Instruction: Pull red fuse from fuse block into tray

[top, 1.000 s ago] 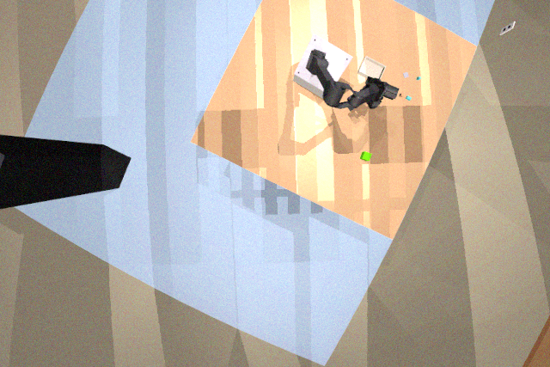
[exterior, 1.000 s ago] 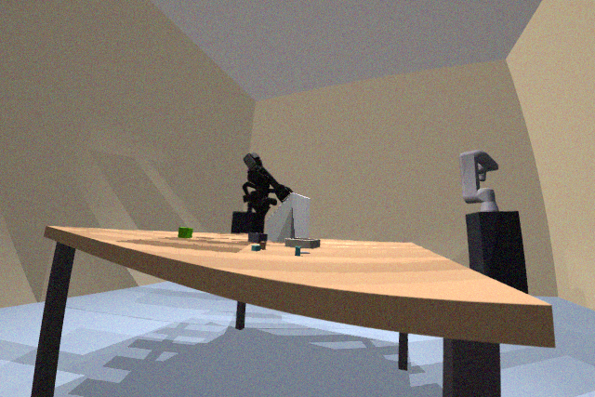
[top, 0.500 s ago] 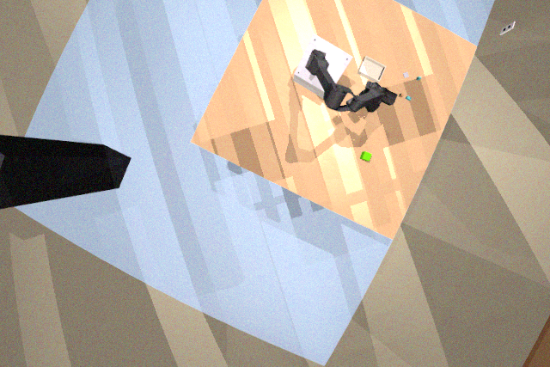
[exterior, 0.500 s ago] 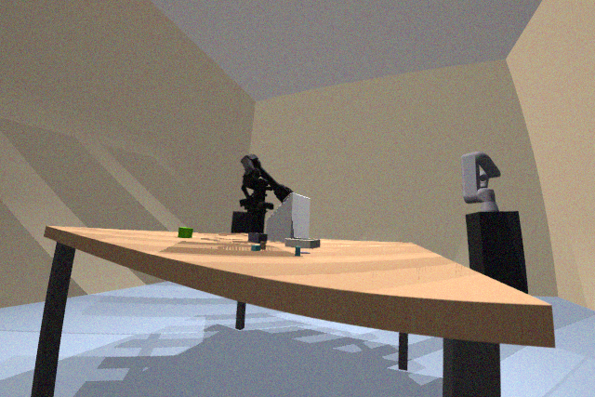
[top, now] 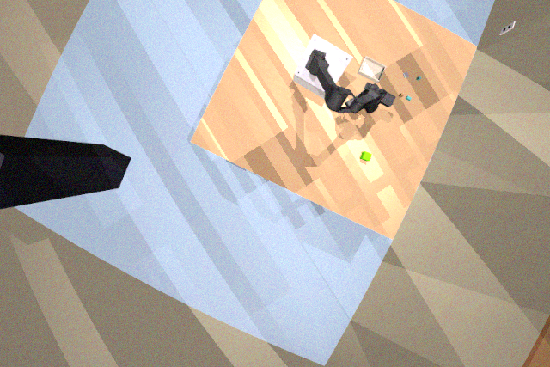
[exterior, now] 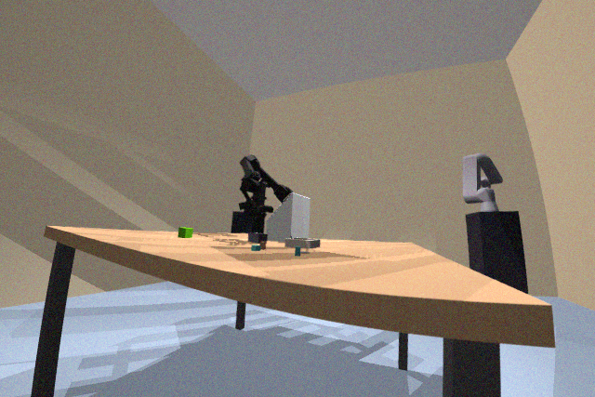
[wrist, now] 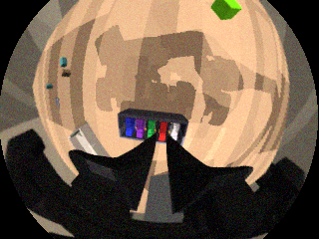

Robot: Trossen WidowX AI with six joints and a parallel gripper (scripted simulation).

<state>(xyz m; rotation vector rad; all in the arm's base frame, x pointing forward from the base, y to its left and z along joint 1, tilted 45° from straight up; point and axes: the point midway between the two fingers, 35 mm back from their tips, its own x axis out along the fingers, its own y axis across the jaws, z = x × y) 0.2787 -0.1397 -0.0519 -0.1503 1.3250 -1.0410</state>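
My gripper tip is 3 cm above the red fuse. Also, from my gripper tip: pale tray: 23 cm to the left, 5 cm below, 1 cm ahead.
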